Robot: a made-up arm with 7 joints.
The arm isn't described. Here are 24 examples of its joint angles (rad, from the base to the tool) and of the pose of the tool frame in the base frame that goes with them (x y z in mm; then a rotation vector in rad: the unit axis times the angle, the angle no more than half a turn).
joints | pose
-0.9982 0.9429 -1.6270 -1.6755 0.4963 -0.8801 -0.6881 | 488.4 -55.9 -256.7 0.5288 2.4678 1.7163
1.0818 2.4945 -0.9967 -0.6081 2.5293 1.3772 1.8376 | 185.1 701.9 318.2 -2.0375 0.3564 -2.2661
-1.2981 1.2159 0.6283 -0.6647 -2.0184 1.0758 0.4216 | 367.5 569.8 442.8 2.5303 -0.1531 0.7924
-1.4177 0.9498 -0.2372 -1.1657 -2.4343 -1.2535 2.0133 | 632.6 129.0 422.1 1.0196 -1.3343 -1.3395
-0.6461 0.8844 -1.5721 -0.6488 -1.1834 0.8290 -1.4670 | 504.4 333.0 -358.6 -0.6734 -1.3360 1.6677
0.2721 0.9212 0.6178 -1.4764 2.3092 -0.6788 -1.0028 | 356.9 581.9 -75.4 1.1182 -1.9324 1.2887
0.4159 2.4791 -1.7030 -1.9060 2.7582 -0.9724 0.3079 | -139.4 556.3 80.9 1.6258 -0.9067 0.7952
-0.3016 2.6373 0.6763 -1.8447 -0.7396 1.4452 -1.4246 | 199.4 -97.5 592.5 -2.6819 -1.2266 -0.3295
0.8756 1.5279 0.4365 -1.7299 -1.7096 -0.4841 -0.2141 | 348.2 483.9 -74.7 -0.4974 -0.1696 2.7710
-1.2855 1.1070 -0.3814 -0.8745 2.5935 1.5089 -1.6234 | 651.8 231.5 295.0 -0.7385 -2.0935 -1.4065
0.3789 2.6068 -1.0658 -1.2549 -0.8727 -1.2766 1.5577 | 158.6 625.2 262.9 0.1716 0.5999 -0.7673
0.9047 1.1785 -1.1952 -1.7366 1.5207 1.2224 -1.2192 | -379.2 151.4 -292.2 -1.4436 0.4707 -0.6638
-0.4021 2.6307 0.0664 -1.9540 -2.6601 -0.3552 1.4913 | 411.0 98.8 486.6 -1.6587 -0.6917 1.7474
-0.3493 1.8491 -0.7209 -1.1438 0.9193 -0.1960 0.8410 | 434.8 608.7 84.2 0.6890 -1.6445 0.0849
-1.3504 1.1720 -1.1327 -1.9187 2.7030 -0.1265 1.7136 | 565.2 -98.4 150.2 -1.3763 0.3432 1.3224
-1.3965 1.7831 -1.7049 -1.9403 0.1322 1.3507 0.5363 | 486.8 325.3 40.5 1.6448 -0.7439 -0.7035
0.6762 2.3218 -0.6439 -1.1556 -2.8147 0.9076 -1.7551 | 219.6 644.7 49.6 0.2970 -0.6737 -0.4765
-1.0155 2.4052 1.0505 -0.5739 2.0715 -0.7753 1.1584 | -332.6 410.9 635.7 1.4334 1.0576 0.1043
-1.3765 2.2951 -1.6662 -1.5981 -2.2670 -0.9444 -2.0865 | 294.6 567.6 131.5 1.2327 -0.8325 0.7680
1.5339 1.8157 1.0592 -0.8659 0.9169 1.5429 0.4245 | 150.1 713.5 141.8 1.4890 0.3463 0.7763
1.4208 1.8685 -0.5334 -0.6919 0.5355 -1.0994 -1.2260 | -113.7 760.9 69.4 -0.0472 -0.1668 -2.5758
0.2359 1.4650 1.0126 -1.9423 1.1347 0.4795 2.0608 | 365.9 345.9 388.7 -1.0966 -1.5795 1.2703
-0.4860 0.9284 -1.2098 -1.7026 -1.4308 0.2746 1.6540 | 427.0 -17.8 -335.6 0.0388 -1.7813 -1.2541
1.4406 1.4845 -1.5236 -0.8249 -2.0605 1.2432 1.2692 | -531.2 477.9 143.2 -0.5318 -0.2285 -2.2739
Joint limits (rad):
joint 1: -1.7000..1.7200
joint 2: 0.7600..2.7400
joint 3: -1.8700..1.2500
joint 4: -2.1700..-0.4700
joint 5: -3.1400..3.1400
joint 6: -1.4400..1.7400
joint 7: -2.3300..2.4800
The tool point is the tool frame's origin. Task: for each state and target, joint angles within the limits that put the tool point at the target. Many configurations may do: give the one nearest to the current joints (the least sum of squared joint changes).
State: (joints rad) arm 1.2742 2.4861 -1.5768 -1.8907 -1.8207 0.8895 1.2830
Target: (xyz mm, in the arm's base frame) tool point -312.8 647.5 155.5
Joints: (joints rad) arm 1.2392 1.9910 -1.4913 -1.1137 -1.7197 0.6896 1.3488
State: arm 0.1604 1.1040 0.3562 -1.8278 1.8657 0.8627 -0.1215
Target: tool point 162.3 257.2 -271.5
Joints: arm 0.8477 1.0672 0.0886 -2.0833 1.9225 1.0102 -0.1302
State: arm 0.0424 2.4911 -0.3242 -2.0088 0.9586 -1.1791 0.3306
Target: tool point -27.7 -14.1 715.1
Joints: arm -0.9568 2.7400 0.3115 -1.4979 1.0311 -1.1980 0.3093
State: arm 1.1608 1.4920 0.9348 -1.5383 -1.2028 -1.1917 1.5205
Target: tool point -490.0 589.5 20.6
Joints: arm 1.4212 0.9259 0.8161 -0.5174 -1.3437 -0.5789 1.2730
